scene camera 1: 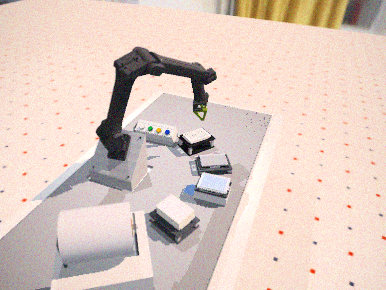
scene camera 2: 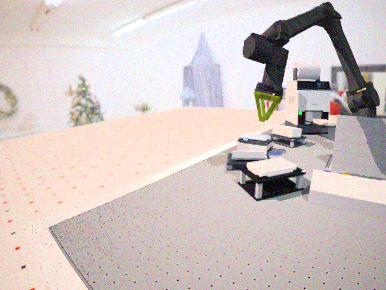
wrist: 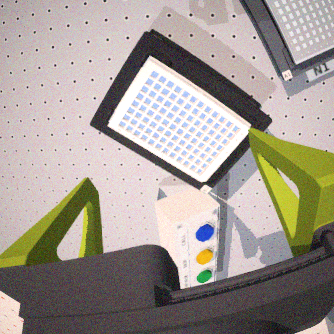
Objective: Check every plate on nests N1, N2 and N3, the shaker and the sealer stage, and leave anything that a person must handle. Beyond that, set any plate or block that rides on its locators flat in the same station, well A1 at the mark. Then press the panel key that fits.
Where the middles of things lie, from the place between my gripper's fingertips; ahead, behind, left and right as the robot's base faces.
Right now the lidded plate point(scene camera 1: 173, 210) is 4 cm ahead of my hand, 54 cm to the right of it and 13 cm below it.
